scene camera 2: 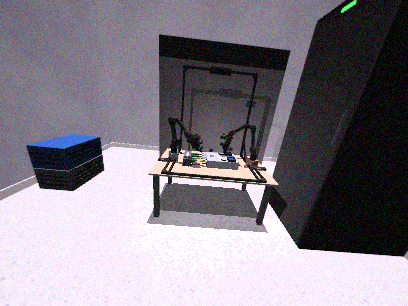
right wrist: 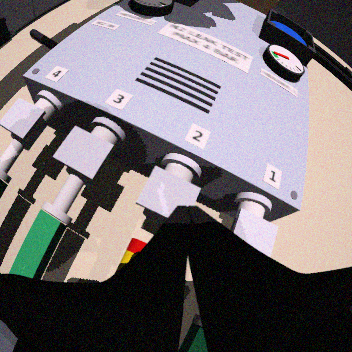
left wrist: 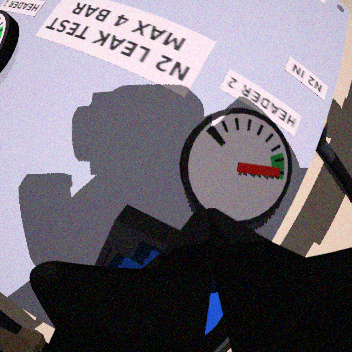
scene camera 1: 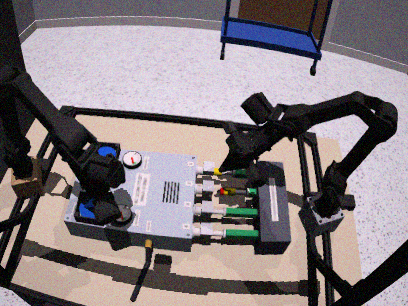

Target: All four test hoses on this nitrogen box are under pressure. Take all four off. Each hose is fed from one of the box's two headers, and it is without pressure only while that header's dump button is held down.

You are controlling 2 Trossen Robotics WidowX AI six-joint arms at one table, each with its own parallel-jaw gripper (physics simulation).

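Frame: origin at the left arm's base, x up, y left, z back, level; millimetres.
Seen in the pictures: left gripper, between the fingertips: (scene camera 2: pixel 223 153) (left wrist: pixel 205 217); right gripper, between the fingertips: (scene camera 2: pixel 201 152) (right wrist: pixel 185 214) (scene camera 1: pixel 219 171); left arm's base, origin of its link: (scene camera 2: pixel 252 159) (scene camera 1: pixel 23 170); right arm's base, origin of its link: (scene camera 2: pixel 173 152) (scene camera 1: pixel 326 207).
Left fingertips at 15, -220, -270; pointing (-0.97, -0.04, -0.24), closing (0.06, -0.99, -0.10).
Observation:
Pixels of each thing's top centre, then the offset from my left fingertips to it, as dx, dy, dz. "spot": a spot on its surface instead. Level surfaces: height alone.
- dark block, a spot on its surface: (scene camera 1: pixel 274 209) spot: -19, -118, -418
- Hose 1, a spot on its surface: (scene camera 1: pixel 217 172) spot: -37, +66, -326
- yellow end, a spot on its surface: (right wrist: pixel 133 248) (scene camera 1: pixel 223 191) spot: -35, -3, -315
- header 2's blue dump button, centre of its top: (left wrist: pixel 160 307) (scene camera 1: pixel 91 208) -3, +17, +55
- header 2 gauge, a spot on its surface: (left wrist: pixel 237 167) (scene camera 1: pixel 120 211) spot: -3, -14, -24
- Header 1's button, centre of its top: (right wrist: pixel 287 33) (scene camera 1: pixel 104 155) -3, +192, -19
- black inlet hose, a spot on its surface: (scene camera 1: pixel 140 276) spot: -86, -173, -23
- brass fitting, a spot on its surface: (scene camera 1: pixel 148 243) spot: -50, -98, -72
- table, height of its surface: dx -99
The grey nitrogen box (scene camera 1: pixel 166 194) (scene camera 2: pixel 221 161) (left wrist: pixel 105 115) (right wrist: pixel 216 115) lies on the table, with four ports facing a dark block (scene camera 1: pixel 274 209). Hose 1 (scene camera 1: pixel 217 172) has a yellow collar. Hose 2's red and yellow end (scene camera 1: pixel 225 191) (right wrist: pixel 133 248) seems to lie apart from its coupling (scene camera 1: pixel 208 186) (right wrist: pixel 167 190). Green hoses 3 (scene camera 1: pixel 241 212) (right wrist: pixel 33 244) and 4 (scene camera 1: pixel 241 233) sit in their couplings. My left gripper (scene camera 1: pixel 101 212) (scene camera 2: pixel 228 150) (left wrist: pixel 205 217) is shut and empty on header 2's blue dump button (scene camera 1: pixel 85 210) (left wrist: pixel 214 311). The header 2 gauge (scene camera 1: pixel 123 214) (left wrist: pixel 237 167) has its needle at the green mark. My right gripper (scene camera 1: pixel 222 168) (scene camera 2: pixel 200 149) (right wrist: pixel 185 214) is shut and empty, tip at hose 1's collar.
Header 1's button (scene camera 1: pixel 105 150) (right wrist: pixel 288 29) and gauge (scene camera 1: pixel 132 159) (right wrist: pixel 283 61) sit at the box's far corner. A black inlet hose (scene camera 1: pixel 140 276) leaves a brass fitting (scene camera 1: pixel 148 243). Black rails (scene camera 1: pixel 142 116) frame the table (scene camera 2: pixel 239 175). A blue cart (scene camera 1: pixel 263 34), a blue crate stack (scene camera 2: pixel 73 158) and a dark cabinet (scene camera 2: pixel 324 136) stand around.

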